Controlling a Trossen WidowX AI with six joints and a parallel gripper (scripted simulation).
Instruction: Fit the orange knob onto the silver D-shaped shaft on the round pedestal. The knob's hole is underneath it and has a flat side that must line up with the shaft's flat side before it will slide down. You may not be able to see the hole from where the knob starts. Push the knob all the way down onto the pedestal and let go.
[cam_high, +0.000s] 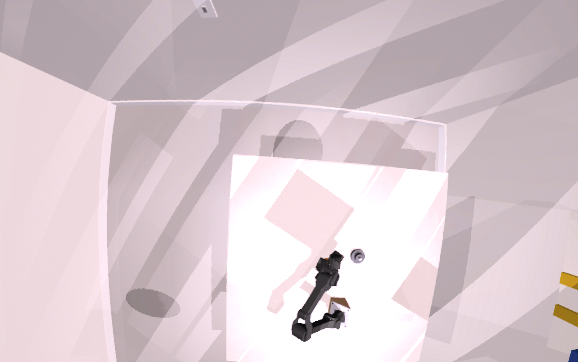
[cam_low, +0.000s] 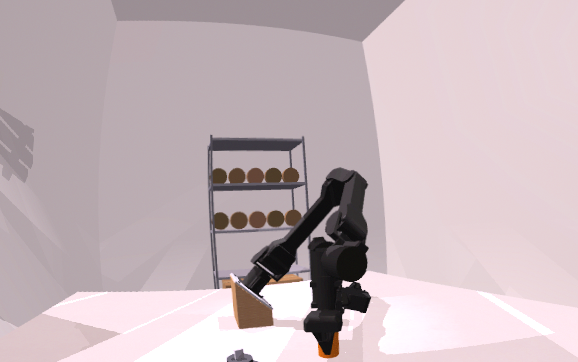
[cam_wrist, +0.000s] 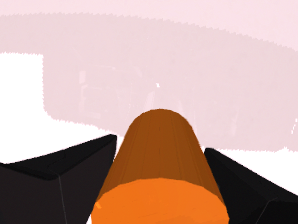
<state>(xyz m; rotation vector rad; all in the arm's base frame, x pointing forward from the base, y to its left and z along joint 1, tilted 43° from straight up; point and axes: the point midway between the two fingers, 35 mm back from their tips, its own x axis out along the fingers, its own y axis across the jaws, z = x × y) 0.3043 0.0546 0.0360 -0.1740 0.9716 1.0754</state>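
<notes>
My gripper tip is 30 mm below the orange knob. Round my gripper tip: silver shaft 180 mm to the right, 20 mm ahead, 20 mm above.
</notes>
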